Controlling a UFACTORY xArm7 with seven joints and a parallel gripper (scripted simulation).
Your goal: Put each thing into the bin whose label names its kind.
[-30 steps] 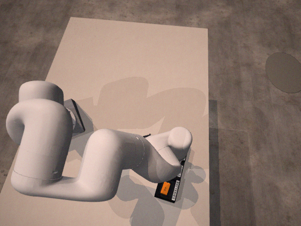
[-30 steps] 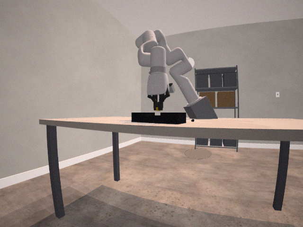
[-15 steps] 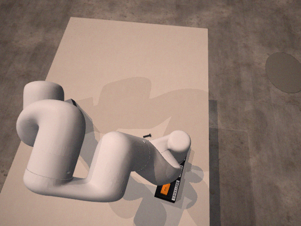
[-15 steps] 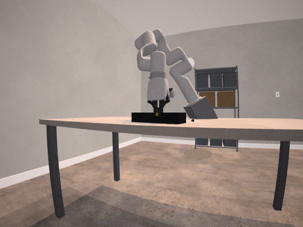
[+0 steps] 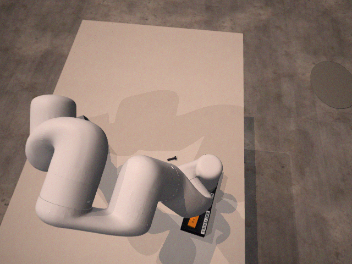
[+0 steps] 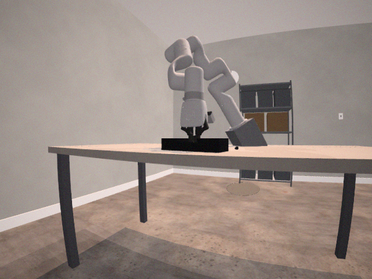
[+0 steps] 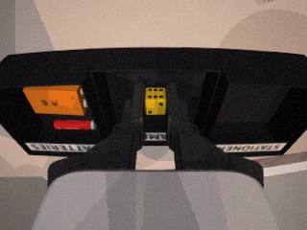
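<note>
The yellow die lies 10 mm below my hand. From my hand the other things lie so: orange battery: 70 mm to the right, 20 mm below, 10 mm behind; then red stick: 90 mm to the right, 30 mm below, 20 mm ahead; then black nut: 90 mm to the left, 70 mm behind, 30 mm below.
</note>
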